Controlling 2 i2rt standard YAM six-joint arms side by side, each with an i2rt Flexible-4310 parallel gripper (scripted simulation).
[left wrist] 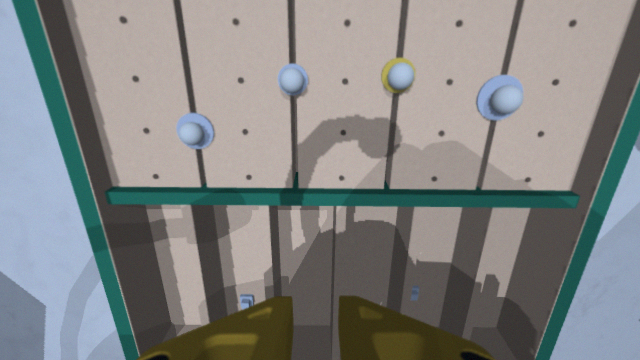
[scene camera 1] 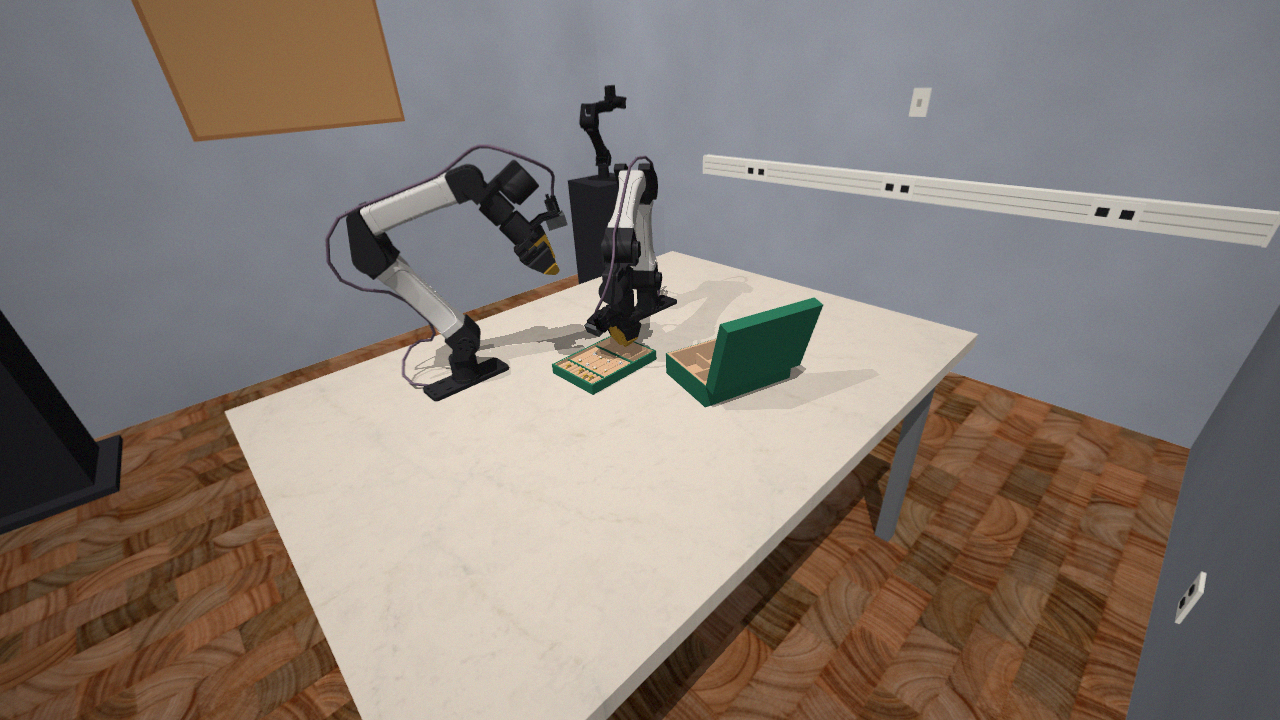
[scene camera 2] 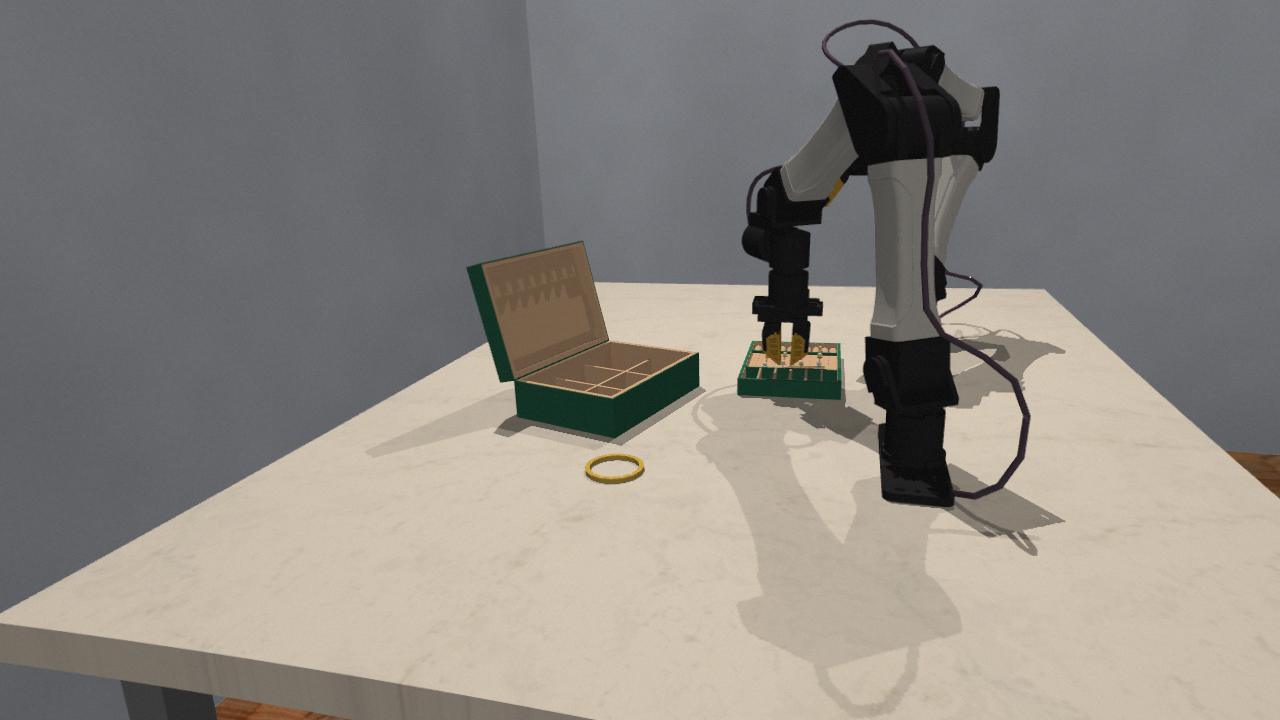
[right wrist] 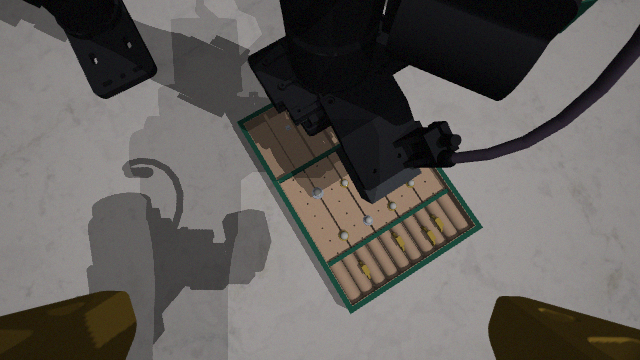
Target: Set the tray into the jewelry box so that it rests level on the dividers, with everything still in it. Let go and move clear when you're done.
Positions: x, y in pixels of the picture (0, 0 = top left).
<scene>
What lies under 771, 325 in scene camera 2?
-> My left gripper.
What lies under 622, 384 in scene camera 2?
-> A jewelry box.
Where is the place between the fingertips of my right gripper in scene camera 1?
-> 555, 265
</scene>
